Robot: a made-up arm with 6 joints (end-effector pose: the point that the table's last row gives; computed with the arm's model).
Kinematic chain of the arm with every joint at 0, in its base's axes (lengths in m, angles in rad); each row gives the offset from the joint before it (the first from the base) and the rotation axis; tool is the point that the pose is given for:
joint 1: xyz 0 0 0.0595 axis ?
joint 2: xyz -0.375 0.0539 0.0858 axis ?
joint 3: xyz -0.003 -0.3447 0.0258 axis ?
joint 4: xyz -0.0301 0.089 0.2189 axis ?
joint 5: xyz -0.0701 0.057 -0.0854 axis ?
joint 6: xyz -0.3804 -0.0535 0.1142 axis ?
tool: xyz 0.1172 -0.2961 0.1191
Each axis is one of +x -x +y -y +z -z.
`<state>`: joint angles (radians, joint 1 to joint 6).
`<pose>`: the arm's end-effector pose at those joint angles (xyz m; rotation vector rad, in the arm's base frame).
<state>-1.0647 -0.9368 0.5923 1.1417 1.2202 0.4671</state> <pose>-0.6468 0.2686 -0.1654 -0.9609 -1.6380 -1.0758</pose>
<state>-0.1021 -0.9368 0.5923 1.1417 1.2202 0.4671</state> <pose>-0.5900 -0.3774 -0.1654 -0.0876 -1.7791 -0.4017</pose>
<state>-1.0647 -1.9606 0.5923 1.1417 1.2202 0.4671</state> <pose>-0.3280 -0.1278 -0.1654 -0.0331 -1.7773 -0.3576</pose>
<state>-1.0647 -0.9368 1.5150 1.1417 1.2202 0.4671</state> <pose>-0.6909 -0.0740 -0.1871 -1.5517 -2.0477 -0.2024</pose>
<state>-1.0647 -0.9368 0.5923 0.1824 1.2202 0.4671</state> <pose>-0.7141 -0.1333 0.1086 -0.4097 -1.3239 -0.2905</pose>
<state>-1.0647 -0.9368 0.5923 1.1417 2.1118 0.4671</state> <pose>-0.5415 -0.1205 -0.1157 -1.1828 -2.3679 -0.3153</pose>
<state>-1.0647 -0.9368 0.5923 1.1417 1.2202 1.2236</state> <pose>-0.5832 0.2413 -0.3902 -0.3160 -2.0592 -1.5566</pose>
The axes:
joint 1: +z
joint 2: -z
joint 3: -x
joint 4: -z
joint 5: -y
joint 6: -z

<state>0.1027 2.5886 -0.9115 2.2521 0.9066 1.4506</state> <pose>-0.4243 -0.3647 0.5724 0.1373 -0.5182 0.3386</pose>
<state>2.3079 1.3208 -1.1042 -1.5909 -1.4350 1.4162</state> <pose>1.1126 -0.7608 0.6842 -0.3114 -0.1600 1.1367</pose>
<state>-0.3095 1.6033 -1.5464 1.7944 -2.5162 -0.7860</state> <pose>-0.6006 0.4528 0.1528 -2.0325 1.4582 -1.1474</pose>
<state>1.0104 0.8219 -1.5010 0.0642 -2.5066 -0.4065</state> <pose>-0.0281 -0.6474 0.0290 0.9674 2.0955 2.0999</pose>
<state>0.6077 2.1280 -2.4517 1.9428 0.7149 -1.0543</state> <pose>-1.1265 -0.2375 0.1926 1.9478 -0.5186 -1.4069</pose>
